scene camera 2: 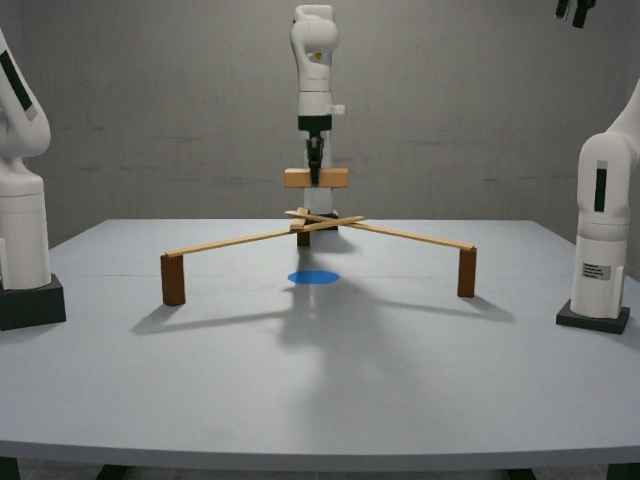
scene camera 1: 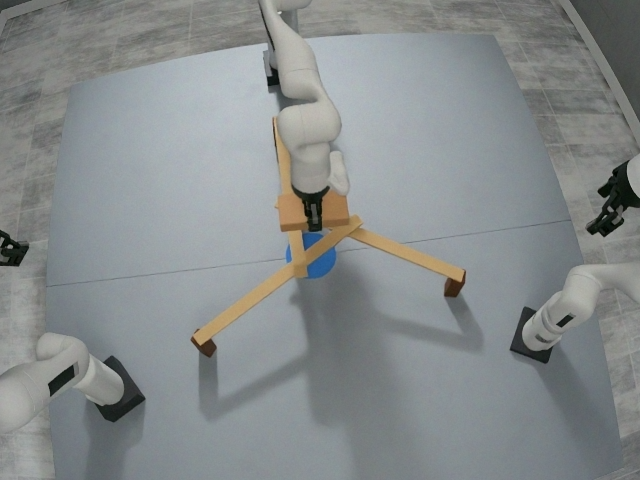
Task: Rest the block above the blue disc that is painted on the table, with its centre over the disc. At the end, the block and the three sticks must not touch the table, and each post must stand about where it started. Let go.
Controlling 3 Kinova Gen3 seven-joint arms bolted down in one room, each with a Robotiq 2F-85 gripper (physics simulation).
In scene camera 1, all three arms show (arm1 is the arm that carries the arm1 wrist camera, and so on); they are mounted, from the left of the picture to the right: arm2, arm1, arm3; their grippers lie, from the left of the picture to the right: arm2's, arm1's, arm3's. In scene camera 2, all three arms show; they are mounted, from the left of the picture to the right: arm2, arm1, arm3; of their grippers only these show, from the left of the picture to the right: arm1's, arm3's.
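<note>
Arm1's gripper (scene camera 1: 314, 225) (scene camera 2: 314, 180) is shut on the orange-brown block (scene camera 1: 293, 212) (scene camera 2: 334, 178), held level above the crossed sticks. The left stick (scene camera 1: 248, 304) (scene camera 2: 232, 241) runs from the left post (scene camera 1: 206, 347) (scene camera 2: 173, 281) and crosses over the right stick (scene camera 1: 408, 252) (scene camera 2: 408, 236), whose outer end rests on the right post (scene camera 1: 454, 286) (scene camera 2: 466, 273). The back stick (scene camera 1: 283, 170) (scene camera 2: 298, 224) overlies the left stick; a back post (scene camera 2: 303, 238) stands beneath it. The blue disc (scene camera 1: 323, 258) (scene camera 2: 313, 277) lies below. Arm3's gripper (scene camera 1: 600, 208) (scene camera 2: 570, 15) is open. Arm2's gripper (scene camera 1: 13, 253) is partly cut off.
Arm1 reaches from the back over the back stick, hiding part of it in scene camera 1. The black bases of arm2 (scene camera 1: 130, 396) (scene camera 2: 33, 304) and arm3 (scene camera 1: 529, 353) (scene camera 2: 592, 321) stand left and right on the table (scene camera 1: 155, 155) (scene camera 2: 310, 413).
</note>
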